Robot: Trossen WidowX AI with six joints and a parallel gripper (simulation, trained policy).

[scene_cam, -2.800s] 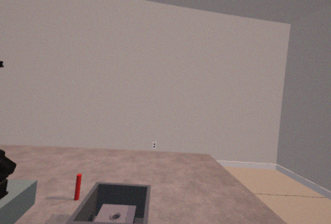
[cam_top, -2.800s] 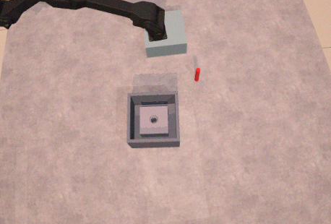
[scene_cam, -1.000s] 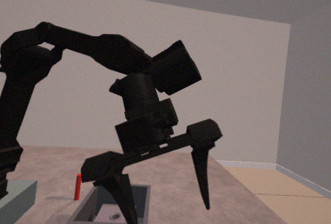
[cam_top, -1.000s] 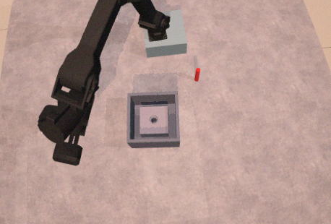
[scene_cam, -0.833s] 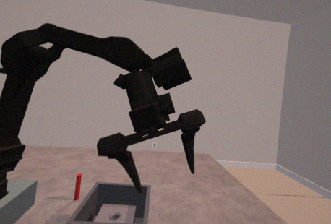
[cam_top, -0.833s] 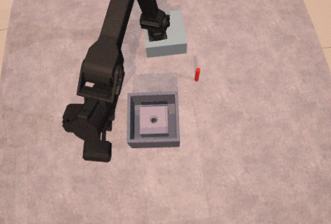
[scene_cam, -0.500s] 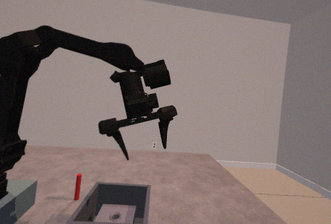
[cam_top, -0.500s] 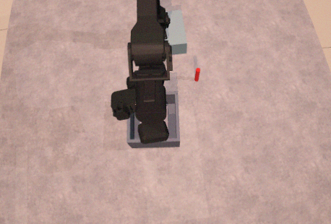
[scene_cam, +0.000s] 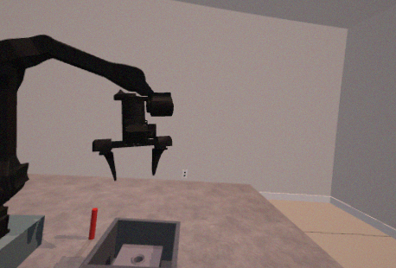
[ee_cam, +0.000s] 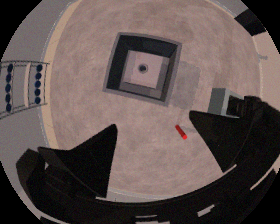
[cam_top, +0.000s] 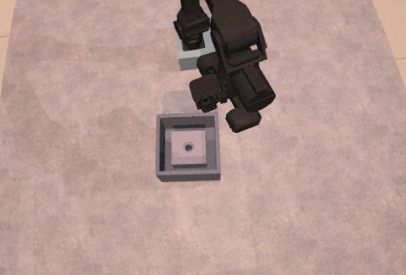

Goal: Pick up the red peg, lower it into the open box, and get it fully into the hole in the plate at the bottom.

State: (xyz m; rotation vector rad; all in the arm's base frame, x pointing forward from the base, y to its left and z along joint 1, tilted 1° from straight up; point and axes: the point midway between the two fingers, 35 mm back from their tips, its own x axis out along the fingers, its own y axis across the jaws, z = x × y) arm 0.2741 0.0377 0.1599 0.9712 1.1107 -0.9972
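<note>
The red peg lies 11 cm behind my gripper tip, 8 cm to the left of it and 16 cm below it. Round my gripper tip: grey box 3 cm ahead, 9 cm to the right, 17 cm below; then pale plate 3 cm ahead, 9 cm to the right, 15 cm below.
</note>
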